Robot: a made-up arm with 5 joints. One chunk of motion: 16 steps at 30 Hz.
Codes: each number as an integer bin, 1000 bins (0 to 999) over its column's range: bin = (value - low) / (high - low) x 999, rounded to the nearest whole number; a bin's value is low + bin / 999 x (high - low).
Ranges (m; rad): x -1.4..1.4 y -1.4..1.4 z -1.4..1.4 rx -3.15..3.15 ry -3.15..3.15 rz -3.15..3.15
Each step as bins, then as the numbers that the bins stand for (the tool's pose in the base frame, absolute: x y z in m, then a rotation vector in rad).
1 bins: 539 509 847 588 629 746
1 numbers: 0.1107 0.0266 0.9740 0.5581 0.8167 1.5545
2 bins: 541 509 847 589 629 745
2 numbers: 0.1163 0.0266 0.9740 0.5644 0.8167 1.5482
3 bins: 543 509 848 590 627 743
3 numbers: 0.1219 0.0266 0.9768 0.5707 0.8041 1.5356
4 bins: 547 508 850 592 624 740
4 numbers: 0.1331 0.0238 0.9824 0.5833 0.7851 1.5167
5 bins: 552 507 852 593 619 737
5 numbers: 0.1471 0.0210 0.9880 0.5896 0.7536 1.4977
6 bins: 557 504 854 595 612 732
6 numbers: 0.1612 0.0126 0.9936 0.6023 0.7095 1.4662
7 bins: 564 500 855 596 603 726
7 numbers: 0.1808 0.0014 0.9964 0.6086 0.6527 1.4284
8 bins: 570 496 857 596 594 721
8 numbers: 0.1976 -0.0098 1.0020 0.6086 0.5959 1.3968
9 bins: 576 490 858 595 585 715
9 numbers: 0.2144 -0.0266 1.0048 0.6023 0.5392 1.3590
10 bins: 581 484 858 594 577 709
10 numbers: 0.2284 -0.0434 1.0048 0.5959 0.4887 1.3212
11 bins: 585 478 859 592 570 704
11 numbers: 0.2396 -0.0603 1.0076 0.5833 0.4446 1.2896
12 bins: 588 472 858 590 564 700
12 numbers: 0.2480 -0.0771 1.0048 0.5707 0.4068 1.2644
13 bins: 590 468 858 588 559 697
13 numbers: 0.2537 -0.0883 1.0048 0.5581 0.3752 1.2455
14 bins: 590 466 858 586 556 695
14 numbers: 0.2537 -0.0939 1.0048 0.5455 0.3563 1.2329
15 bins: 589 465 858 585 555 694
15 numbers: 0.2509 -0.0967 1.0048 0.5392 0.3500 1.2266
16 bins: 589 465 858 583 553 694
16 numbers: 0.2509 -0.0967 1.0048 0.5266 0.3374 1.2266
